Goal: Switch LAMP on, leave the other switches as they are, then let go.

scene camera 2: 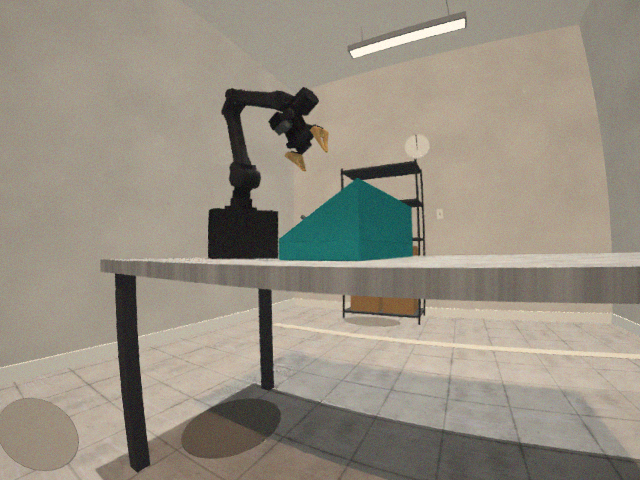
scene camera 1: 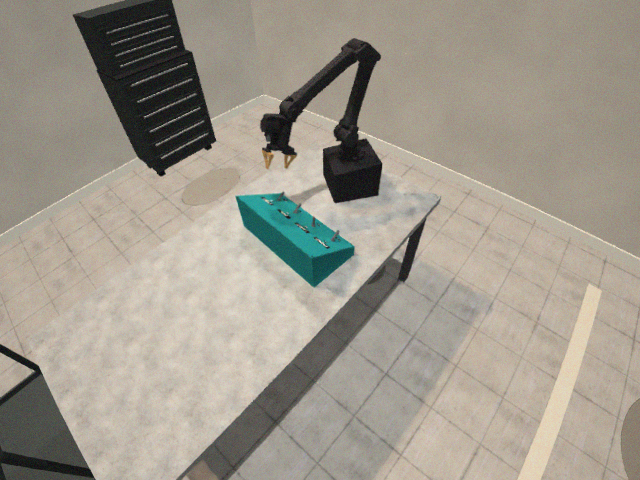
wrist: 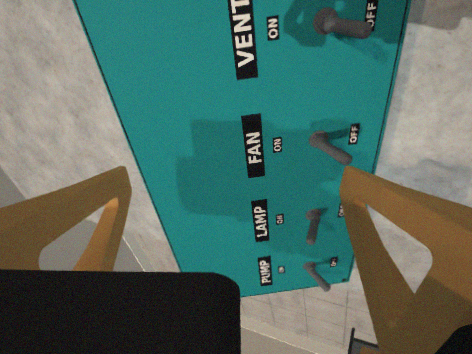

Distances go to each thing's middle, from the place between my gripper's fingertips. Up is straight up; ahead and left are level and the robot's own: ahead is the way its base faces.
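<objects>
I can see the teal switch box [scene camera 2: 361,222], which is 11 cm ahead of my hand and 13 cm to the left of it, and 21 cm below it.
</objects>
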